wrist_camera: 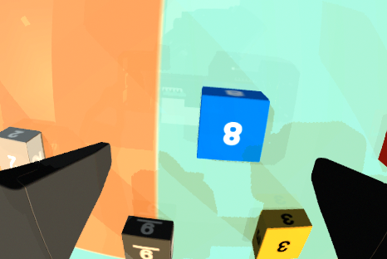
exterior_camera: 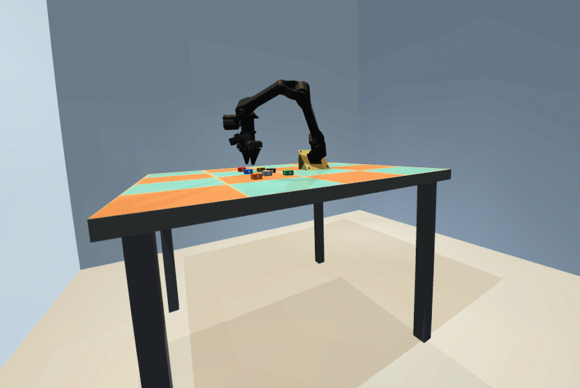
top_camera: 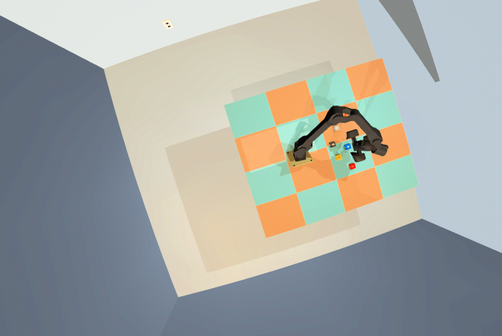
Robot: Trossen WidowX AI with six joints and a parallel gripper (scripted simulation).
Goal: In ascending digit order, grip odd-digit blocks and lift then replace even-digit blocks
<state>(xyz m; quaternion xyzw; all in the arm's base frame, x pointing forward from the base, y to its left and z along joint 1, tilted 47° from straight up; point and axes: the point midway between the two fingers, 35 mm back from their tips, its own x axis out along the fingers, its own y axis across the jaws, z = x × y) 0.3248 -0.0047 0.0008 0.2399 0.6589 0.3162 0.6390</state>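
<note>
My gripper tip is 30 mm above the blue block, 10 mm to the left of it and 10 mm short of it. Also, from my gripper tip: red block: 140 mm to the right, 30 mm below, 10 mm ahead; then dark grey block: 90 mm behind, 30 mm to the left, 30 mm below; then yellow block: 70 mm behind, 60 mm to the right, 30 mm below.
</note>
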